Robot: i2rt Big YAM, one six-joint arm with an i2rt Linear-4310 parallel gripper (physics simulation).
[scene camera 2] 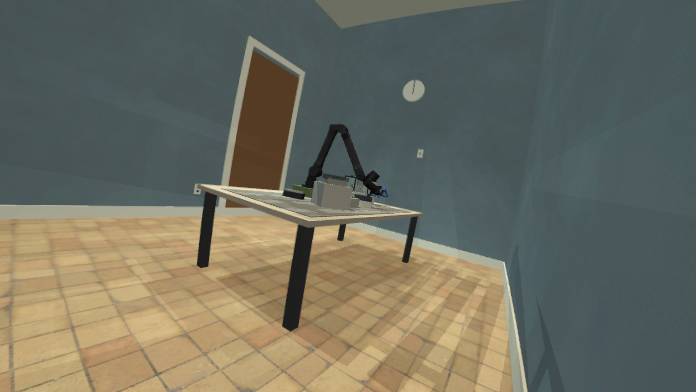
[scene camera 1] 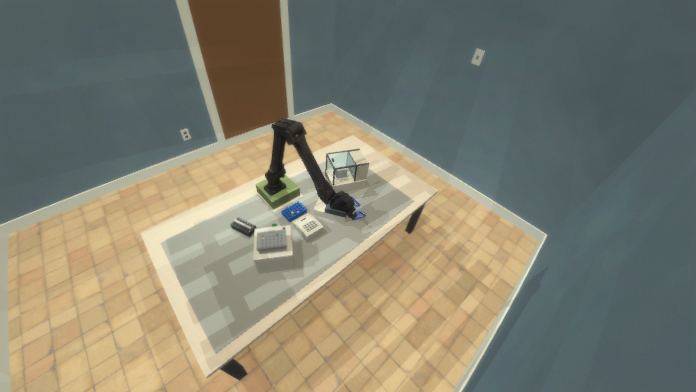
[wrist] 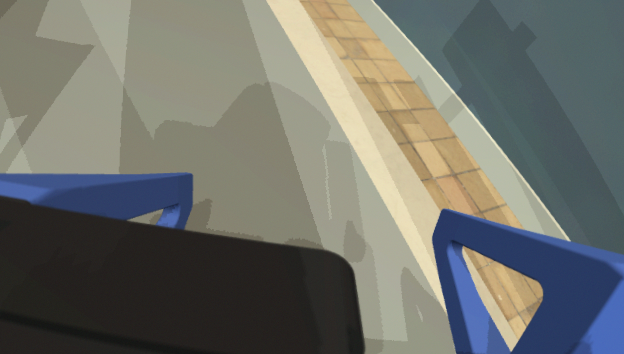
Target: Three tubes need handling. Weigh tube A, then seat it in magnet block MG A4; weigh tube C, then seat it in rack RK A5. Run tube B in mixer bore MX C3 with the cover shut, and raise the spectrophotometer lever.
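Pixels of known places: gripper, fingertip midpoint: [scene camera 2: 383,197] [scene camera 1: 362,210] [wrist: 317,207]; arm's base, link origin: [scene camera 2: 310,187] [scene camera 1: 275,187].
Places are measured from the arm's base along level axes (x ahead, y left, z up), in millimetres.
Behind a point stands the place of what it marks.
My gripper [scene camera 1: 360,209] @(x 513, y 257, z 33 mm) [scene camera 2: 382,192] @(x 513, y 257, z 33 mm) [wrist: 317,207] @(x 513, y 257, z 33 mm) is open and empty, low over the mat just beyond the dark-blue-topped device [scene camera 1: 334,210] @(x 392, y 146, z 14 mm). The arm's wrist covers part of that device. The balance's glass enclosure [scene camera 1: 341,160] @(x 191, y 388, z 142 mm) stands behind the gripper. A blue rack [scene camera 1: 294,211] @(x 229, y -31, z -12 mm) with small coloured spots lies near the arm base. Beside it is a white unit [scene camera 1: 309,227] @(x 385, y -38, z 4 mm) with a grid of holes. A grey block with a grid of wells [scene camera 1: 271,240] @(x 398, y -274, z 124 mm) tops a white box [scene camera 1: 273,254] @(x 435, y -296, z 69 mm) [scene camera 2: 332,195] @(x 430, y -332, z 7 mm). A black block [scene camera 1: 243,226] @(x 115, y -295, z -31 mm) [scene camera 2: 293,194] @(x 125, y -318, z -44 mm) lies left of it. Tubes A, B and C cannot be told apart.
The green arm base [scene camera 1: 278,192] @(x 48, y -9, z 2 mm) stands at the table's back edge. A small green thing [scene camera 1: 274,225] @(x 250, y -174, z 7 mm) shows behind the grey block. The grey mat [scene camera 1: 220,300] @(x 398, y -587, z -66 mm) covers the table's middle. The table's pale front border [scene camera 1: 300,300] @(x 646, y -312, z -70 mm) [wrist: 345,115] @(x 644, y 395, z -69 mm) runs close past the gripper.
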